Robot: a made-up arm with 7 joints.
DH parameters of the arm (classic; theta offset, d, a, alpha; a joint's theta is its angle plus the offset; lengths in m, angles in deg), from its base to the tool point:
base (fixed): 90 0.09 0 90
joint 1: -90 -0.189 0.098 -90
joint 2: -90 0.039 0.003 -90
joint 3: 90 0.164 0.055 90
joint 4: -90 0.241 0.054 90
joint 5: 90 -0.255 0.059 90
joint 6: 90 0.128 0.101 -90
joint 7: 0 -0.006 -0.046 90
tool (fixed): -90 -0.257 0 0
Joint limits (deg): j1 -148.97..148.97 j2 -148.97..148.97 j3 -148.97..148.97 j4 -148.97..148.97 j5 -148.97..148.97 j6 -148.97..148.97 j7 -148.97..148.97
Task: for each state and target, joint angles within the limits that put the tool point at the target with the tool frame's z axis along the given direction. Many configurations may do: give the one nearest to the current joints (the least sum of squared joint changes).
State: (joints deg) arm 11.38 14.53 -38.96 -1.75 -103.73 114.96 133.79
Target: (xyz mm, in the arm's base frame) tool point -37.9 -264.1 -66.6 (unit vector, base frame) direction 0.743 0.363 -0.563
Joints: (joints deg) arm -8.58 1.01 -50.33 4.37 -98.90 119.53 137.61
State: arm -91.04 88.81 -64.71 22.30 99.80 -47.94 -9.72
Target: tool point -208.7 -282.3 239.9 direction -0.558 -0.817 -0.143
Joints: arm -105.04 80.01 -47.46 -9.00 142.34 -42.03 -9.95
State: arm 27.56 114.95 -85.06 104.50 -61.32 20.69 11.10
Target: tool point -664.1 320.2 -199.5 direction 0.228 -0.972 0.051
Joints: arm 0.80 96.52 -58.17 101.95 -58.50 23.31 19.38
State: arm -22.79 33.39 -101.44 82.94 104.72 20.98 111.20
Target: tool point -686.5 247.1 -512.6 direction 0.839 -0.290 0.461
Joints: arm -39.90 40.29 -123.43 97.72 71.86 22.87 131.94
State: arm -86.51 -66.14 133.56 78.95 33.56 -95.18 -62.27
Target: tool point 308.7 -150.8 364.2 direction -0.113 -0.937 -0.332
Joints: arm -93.20 -97.05 132.97 81.50 50.15 -99.63 -31.17
